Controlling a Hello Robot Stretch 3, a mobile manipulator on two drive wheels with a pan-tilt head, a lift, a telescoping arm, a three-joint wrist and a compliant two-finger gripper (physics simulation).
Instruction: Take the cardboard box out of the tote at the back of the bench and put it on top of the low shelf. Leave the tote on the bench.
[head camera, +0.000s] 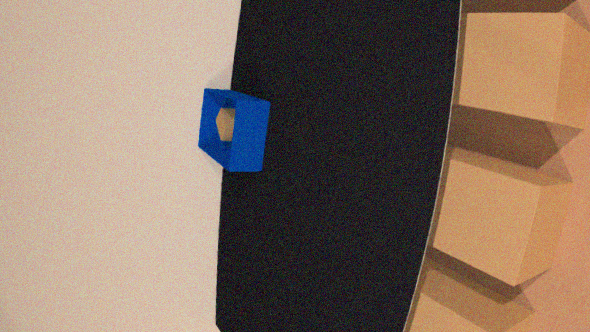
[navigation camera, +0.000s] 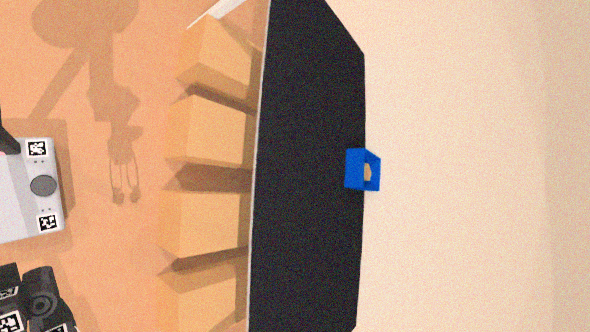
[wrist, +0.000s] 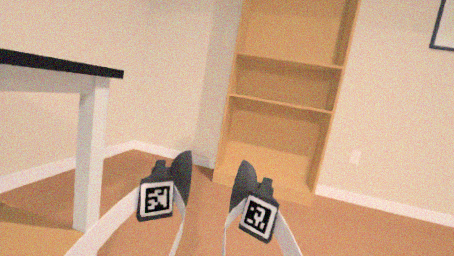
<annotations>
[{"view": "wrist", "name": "my gripper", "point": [214, 173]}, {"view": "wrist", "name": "tall wooden bookcase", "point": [299, 59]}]
</annotations>
